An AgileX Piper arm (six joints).
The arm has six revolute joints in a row. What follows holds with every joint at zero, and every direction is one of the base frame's. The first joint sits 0.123 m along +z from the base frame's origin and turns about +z. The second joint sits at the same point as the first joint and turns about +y. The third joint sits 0.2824 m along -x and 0.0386 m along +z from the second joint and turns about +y. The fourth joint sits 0.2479 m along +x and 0.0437 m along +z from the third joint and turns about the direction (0.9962, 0, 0.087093). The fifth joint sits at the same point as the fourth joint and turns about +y. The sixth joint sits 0.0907 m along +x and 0.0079 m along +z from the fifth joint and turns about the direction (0.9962, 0, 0.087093). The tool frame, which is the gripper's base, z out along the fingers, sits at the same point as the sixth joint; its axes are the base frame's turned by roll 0, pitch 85.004 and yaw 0 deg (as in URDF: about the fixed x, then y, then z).
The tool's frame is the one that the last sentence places.
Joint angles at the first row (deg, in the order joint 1, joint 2, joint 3, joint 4, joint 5, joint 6):
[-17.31 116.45 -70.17 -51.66 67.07 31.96]
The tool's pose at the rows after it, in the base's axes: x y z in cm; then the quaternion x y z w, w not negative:
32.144 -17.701 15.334 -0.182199 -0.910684 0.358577 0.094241
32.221 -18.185 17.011 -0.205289 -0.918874 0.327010 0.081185
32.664 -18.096 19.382 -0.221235 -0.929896 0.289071 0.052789
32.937 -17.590 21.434 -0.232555 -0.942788 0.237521 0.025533
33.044 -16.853 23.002 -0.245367 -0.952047 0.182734 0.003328
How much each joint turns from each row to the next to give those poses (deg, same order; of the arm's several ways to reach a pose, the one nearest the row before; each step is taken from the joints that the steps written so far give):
[-1.76 -0.12 -2.46 3.78 0.09 -2.58]
[-1.44 -1.83 -2.50 4.83 0.42 -3.34]
[-0.61 -2.46 -3.22 5.80 0.41 -3.95]
[-0.49 -2.36 -2.59 7.32 0.37 -4.21]
[-0.38 -1.96 -1.75 7.45 0.67 -3.01]

